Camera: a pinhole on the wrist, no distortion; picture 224 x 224 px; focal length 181.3 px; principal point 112.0 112.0 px. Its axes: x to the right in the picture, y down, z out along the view. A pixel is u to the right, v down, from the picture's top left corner.
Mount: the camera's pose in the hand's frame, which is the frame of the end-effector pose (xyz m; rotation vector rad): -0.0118 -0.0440 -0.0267 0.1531 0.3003 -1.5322
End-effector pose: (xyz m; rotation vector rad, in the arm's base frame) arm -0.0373 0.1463 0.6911 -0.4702 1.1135 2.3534
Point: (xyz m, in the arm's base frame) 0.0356 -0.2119 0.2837
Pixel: behind the camera
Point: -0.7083 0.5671 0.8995
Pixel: outside the picture
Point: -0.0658 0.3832 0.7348
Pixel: 92 153
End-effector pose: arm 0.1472 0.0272 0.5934 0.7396 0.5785 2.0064
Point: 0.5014 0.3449 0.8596
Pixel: 112 166
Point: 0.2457 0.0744 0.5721
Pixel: 158 104
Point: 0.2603 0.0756 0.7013
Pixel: 33 132
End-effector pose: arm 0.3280 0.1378 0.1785 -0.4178 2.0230 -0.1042
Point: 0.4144 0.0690 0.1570
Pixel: 120 122
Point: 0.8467 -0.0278 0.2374
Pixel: 157 17
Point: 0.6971 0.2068 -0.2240
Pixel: 16 158
